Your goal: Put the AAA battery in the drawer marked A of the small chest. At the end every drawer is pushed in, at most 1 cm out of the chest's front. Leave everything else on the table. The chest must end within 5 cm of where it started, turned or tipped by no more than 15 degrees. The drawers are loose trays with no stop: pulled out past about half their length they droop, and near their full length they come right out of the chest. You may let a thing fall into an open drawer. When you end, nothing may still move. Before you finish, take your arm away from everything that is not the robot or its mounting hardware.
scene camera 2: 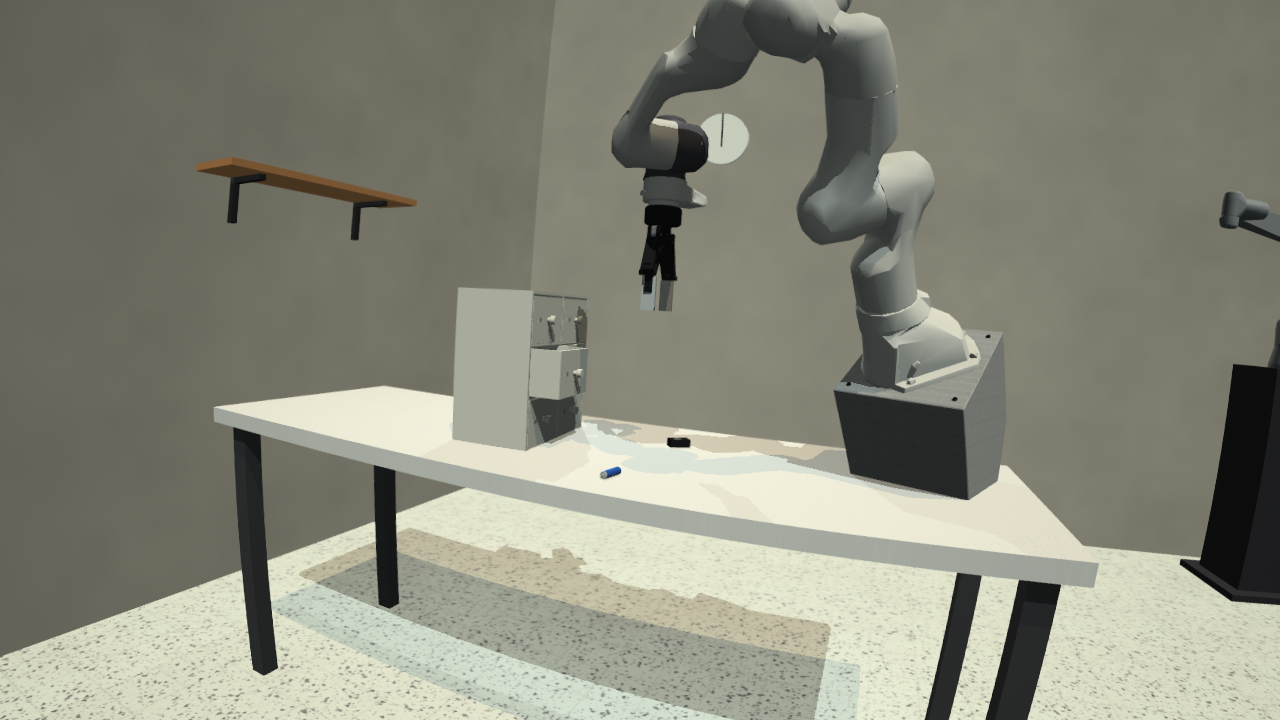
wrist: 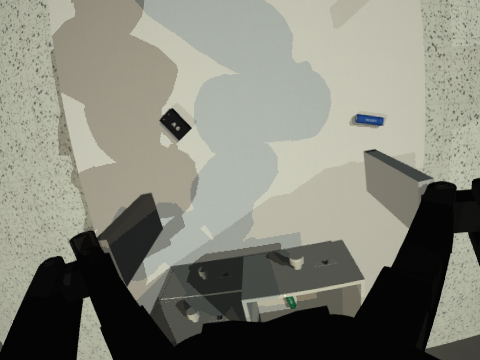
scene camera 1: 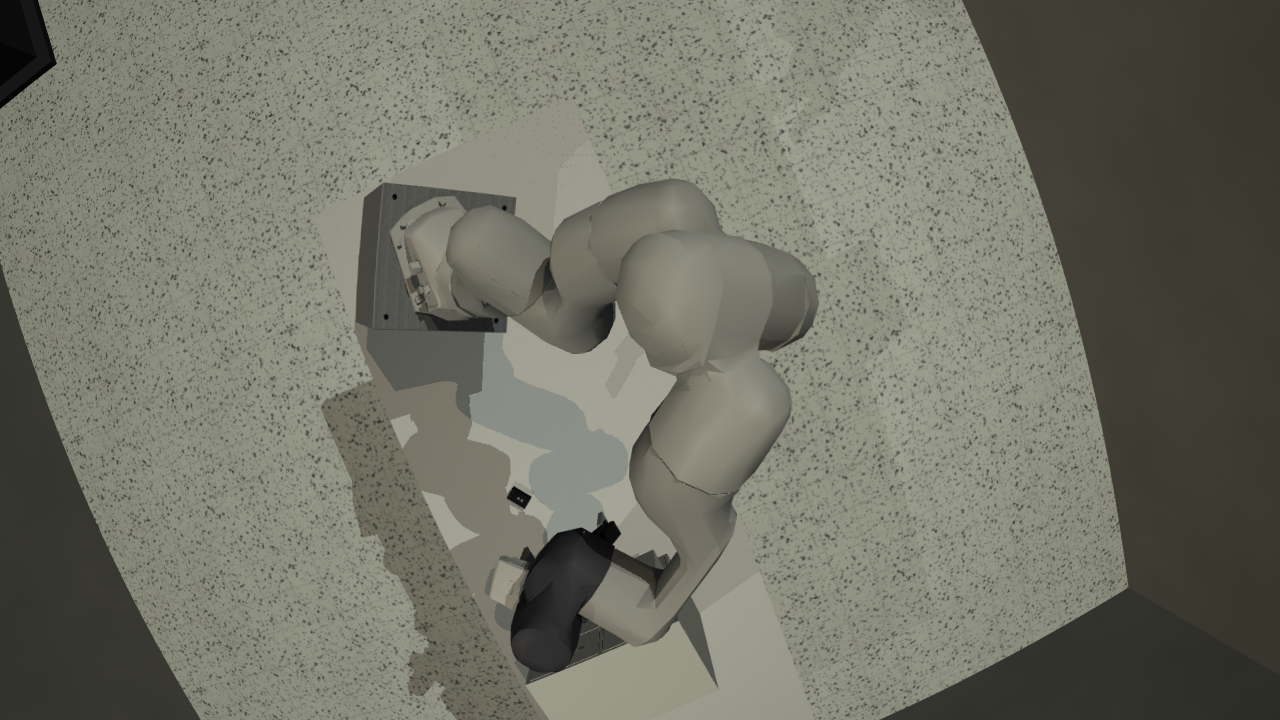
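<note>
Scene camera 2 gives you the gripper [scene camera 2: 656,310], and there's a small grey chest [scene camera 2: 493,345] in that one too. In the wrist view you'd find the gripper [wrist: 259,192] again.
</note>
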